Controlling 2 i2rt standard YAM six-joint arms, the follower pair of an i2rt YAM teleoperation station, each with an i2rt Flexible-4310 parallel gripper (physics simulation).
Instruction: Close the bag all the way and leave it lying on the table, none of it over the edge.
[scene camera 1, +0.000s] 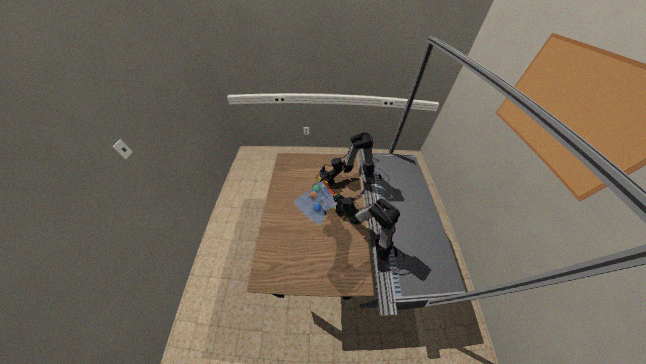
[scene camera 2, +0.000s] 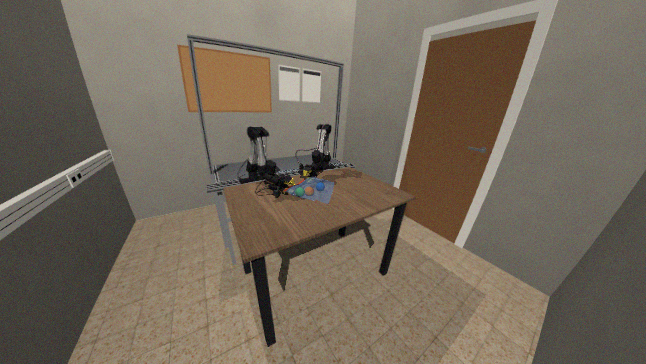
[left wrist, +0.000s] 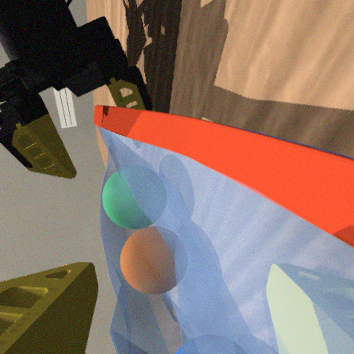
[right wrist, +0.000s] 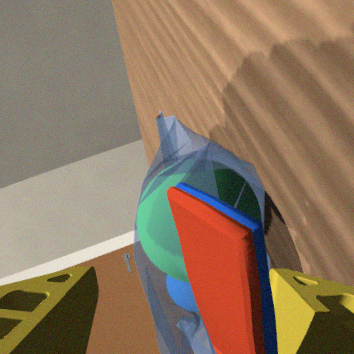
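A translucent blue bag (scene camera 1: 306, 204) (scene camera 2: 327, 196) (left wrist: 235, 250) (right wrist: 172, 135) lies on the table (scene camera 1: 300, 270) (scene camera 2: 280, 220), with a green, an orange and a blue ball inside. Its mouth has a red strip (left wrist: 225, 160) (right wrist: 215, 240) and a blue strip (right wrist: 270, 320) running side by side; I cannot tell whether they are pressed together along their whole length. My left gripper (left wrist: 182, 276) is open around part of the bag, one finger seen through its film. My right gripper (right wrist: 181, 280) (left wrist: 105, 161) is open, with the strips' end between its spread fingers.
The table edge on the robot's side runs along the metal rail (scene camera 1: 381, 280), close to the bag's mouth. The two arms stand at this rail. Upright frame posts (scene camera 1: 411, 97) (scene camera 2: 201, 107) rise behind them.
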